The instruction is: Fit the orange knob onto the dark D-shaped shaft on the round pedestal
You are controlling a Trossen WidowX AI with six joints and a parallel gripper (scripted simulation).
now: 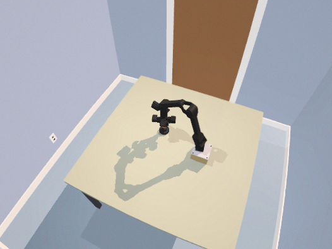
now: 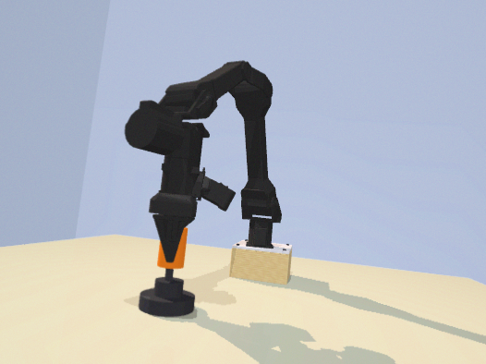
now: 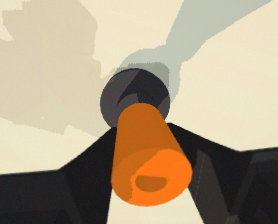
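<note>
Right now the orange knob is 20 mm above my gripper tip. Also, from my gripper tip: dark round pedestal: 40 mm below.
</note>
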